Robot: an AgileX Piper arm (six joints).
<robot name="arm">
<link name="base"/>
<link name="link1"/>
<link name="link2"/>
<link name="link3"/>
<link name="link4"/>
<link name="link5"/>
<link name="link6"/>
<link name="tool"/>
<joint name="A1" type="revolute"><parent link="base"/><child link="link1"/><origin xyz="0.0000 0.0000 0.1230"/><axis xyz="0 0 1"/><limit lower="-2.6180" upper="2.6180"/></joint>
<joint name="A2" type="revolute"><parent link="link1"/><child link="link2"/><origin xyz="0.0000 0.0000 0.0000"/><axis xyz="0 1 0"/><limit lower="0.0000" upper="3.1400"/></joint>
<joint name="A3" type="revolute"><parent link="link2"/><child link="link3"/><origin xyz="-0.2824 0.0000 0.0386"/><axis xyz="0 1 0"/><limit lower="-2.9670" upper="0.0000"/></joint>
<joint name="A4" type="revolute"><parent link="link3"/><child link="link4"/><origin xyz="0.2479 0.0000 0.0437"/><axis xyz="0.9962 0 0.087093"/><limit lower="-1.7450" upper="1.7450"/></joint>
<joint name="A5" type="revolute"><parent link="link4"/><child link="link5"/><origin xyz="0.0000 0.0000 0.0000"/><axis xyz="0 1 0"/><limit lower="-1.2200" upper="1.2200"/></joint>
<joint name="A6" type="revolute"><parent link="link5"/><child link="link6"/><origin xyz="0.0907 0.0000 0.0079"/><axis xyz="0.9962 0 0.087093"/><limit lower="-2.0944" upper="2.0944"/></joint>
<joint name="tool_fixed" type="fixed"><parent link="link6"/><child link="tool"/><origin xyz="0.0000 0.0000 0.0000" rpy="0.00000 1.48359 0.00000"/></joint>
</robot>
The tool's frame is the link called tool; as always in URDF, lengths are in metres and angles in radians.
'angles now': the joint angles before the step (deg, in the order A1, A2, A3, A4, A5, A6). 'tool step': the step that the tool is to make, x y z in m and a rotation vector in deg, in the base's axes. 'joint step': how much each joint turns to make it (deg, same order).
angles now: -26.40, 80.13, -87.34, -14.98, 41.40, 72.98
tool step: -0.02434, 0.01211, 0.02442, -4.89, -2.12, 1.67
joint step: 0.01, -4.73, 0.00, 0.00, -0.01, -3.87
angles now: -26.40, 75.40, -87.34, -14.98, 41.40, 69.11
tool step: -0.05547, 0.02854, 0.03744, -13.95, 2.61, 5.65
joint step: 0.00, -9.64, 0.00, 1.67, 3.05, -16.74
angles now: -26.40, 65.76, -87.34, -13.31, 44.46, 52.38
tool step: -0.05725, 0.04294, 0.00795, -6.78, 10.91, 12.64
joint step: 0.00, -9.48, 0.00, 12.07, 14.18, -23.54
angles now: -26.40, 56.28, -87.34, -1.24, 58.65, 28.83
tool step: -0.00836, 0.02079, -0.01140, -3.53, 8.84, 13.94
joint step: -0.01, -1.92, 1.10, 10.33, 8.26, -16.76
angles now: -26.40, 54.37, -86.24, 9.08, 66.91, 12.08
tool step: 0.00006, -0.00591, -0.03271, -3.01, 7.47, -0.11
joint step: 0.02, -2.00, 7.77, -3.66, 0.00, -3.57
